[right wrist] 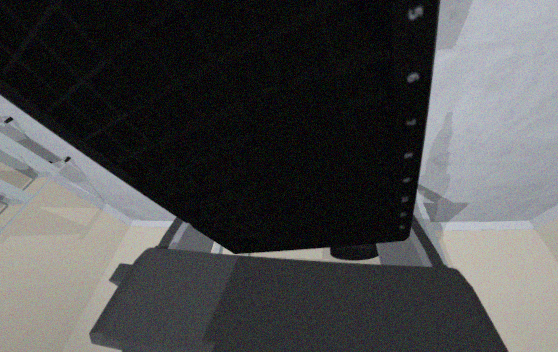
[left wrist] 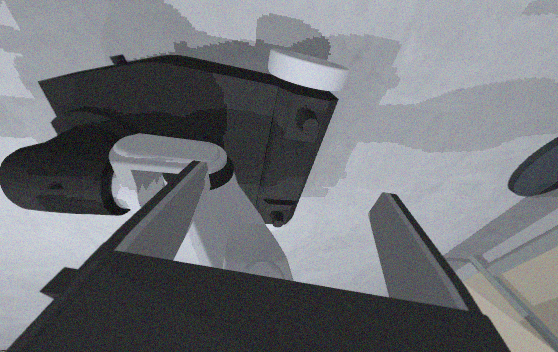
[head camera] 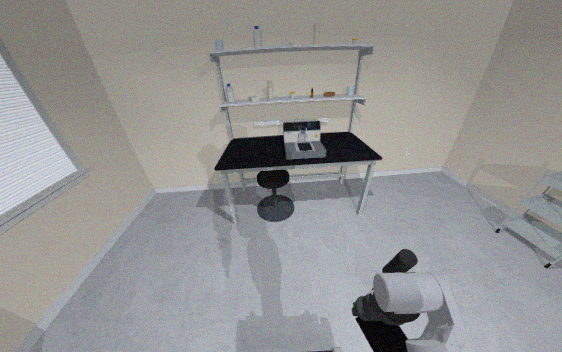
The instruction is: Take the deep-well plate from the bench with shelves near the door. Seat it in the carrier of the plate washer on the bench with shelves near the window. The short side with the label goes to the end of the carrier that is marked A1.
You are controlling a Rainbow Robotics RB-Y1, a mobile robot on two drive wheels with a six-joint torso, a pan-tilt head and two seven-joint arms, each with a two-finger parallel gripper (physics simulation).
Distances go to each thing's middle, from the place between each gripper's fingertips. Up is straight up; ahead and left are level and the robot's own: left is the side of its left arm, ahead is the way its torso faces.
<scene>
I see the black deep-well plate [right wrist: 266, 133] 60 mm behind my right hand, 10 mm to the right of it and 20 mm above it.
My left gripper is now 100 mm short of the black deep-well plate, 500 mm to the left of it and 340 mm below it.
</scene>
